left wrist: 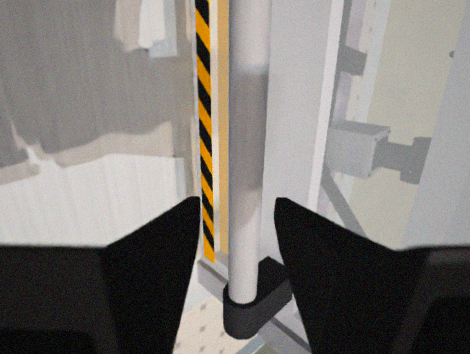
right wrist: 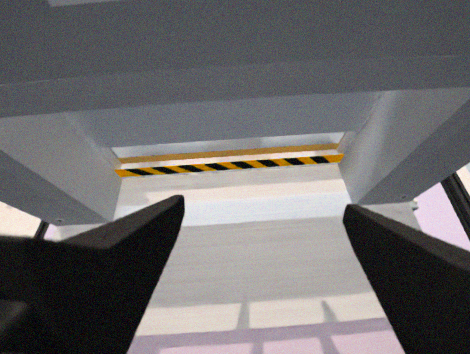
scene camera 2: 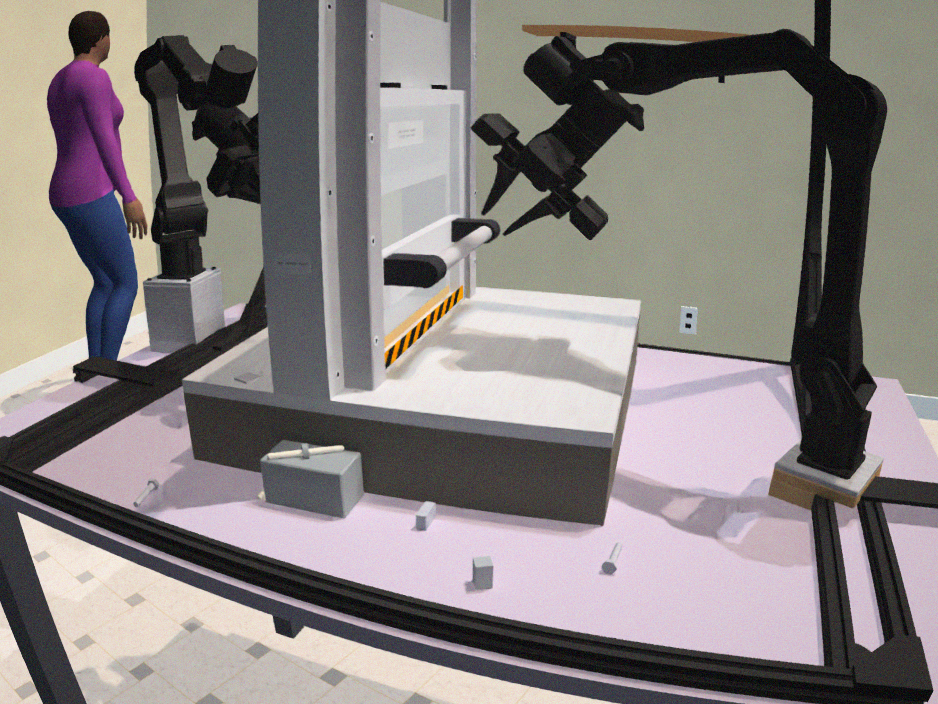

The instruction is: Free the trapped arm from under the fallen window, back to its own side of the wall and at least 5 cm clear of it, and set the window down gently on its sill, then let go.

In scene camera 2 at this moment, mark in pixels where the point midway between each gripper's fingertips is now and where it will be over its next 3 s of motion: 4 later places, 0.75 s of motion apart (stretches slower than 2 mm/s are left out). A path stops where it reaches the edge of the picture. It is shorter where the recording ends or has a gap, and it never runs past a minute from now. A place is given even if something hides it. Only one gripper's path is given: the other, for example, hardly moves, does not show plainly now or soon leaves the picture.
My left gripper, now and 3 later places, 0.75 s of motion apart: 493,224; 523,206; 576,181; 586,175
